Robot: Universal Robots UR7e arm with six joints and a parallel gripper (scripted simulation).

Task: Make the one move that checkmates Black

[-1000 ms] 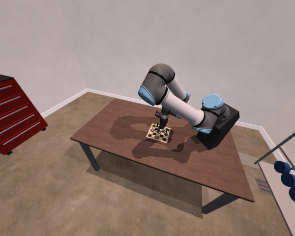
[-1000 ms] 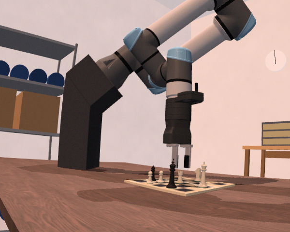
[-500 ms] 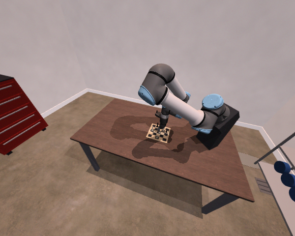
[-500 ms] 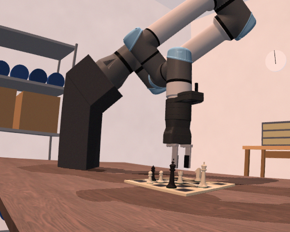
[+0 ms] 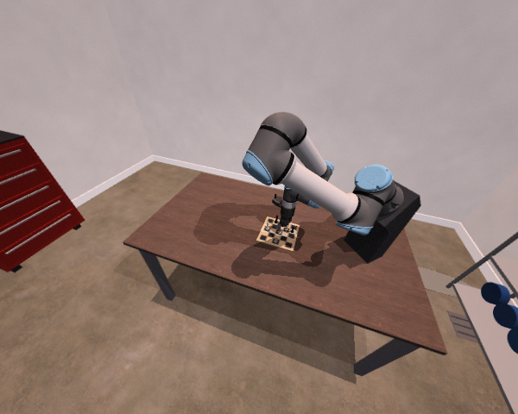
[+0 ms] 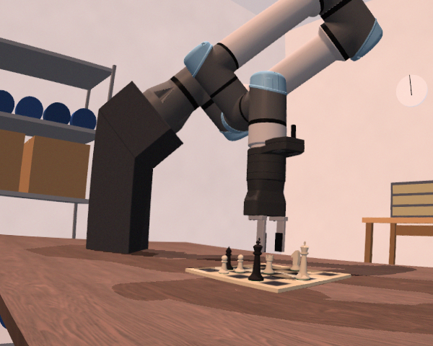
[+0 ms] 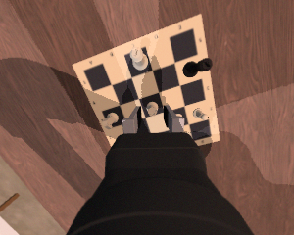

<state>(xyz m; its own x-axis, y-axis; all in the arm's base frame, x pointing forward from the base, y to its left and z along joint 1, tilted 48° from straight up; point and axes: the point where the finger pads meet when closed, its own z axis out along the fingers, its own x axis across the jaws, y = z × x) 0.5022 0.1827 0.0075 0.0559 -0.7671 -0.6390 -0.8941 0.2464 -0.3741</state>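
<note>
The chessboard lies 6 cm below my hand. Round my hand: black pawn 6 cm to the right, 6 cm behind, 4 cm below; white knight 8 cm to the left, 4 cm below, 2 cm behind; white king 8 cm ahead, 3 cm below, 2 cm to the left.
</note>
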